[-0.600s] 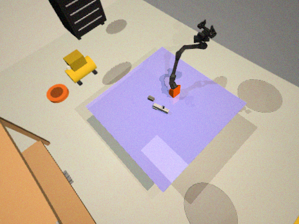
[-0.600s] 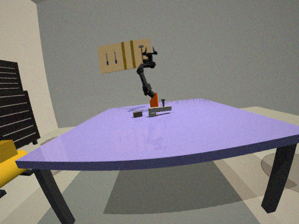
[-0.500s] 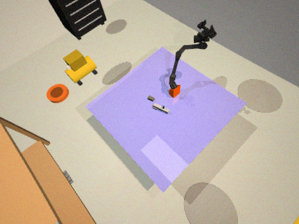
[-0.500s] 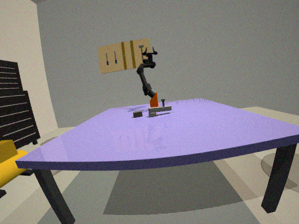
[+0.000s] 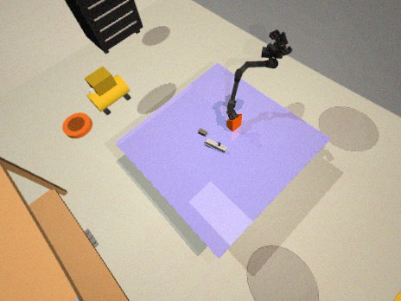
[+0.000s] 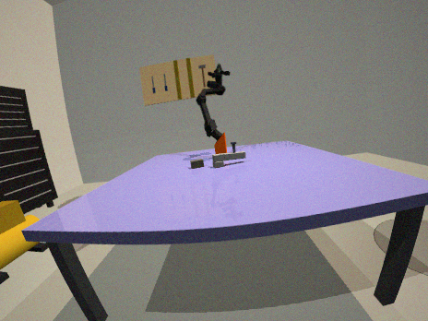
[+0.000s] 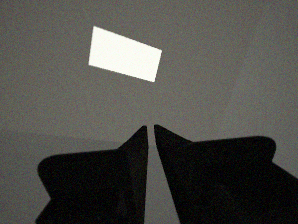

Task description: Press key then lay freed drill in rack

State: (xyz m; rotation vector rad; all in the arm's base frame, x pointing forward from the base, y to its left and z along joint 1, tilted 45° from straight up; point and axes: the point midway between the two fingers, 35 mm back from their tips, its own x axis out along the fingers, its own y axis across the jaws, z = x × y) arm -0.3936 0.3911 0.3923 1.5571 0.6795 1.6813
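The dark key lies 660 mm below my gripper tip, 580 mm ahead of it and 100 mm to the left of it. Also, from my gripper tip: thin drill (710 mm below, 600 mm ahead, 50 mm to the left); grey block (720 mm below, 590 mm ahead, 60 mm to the left).
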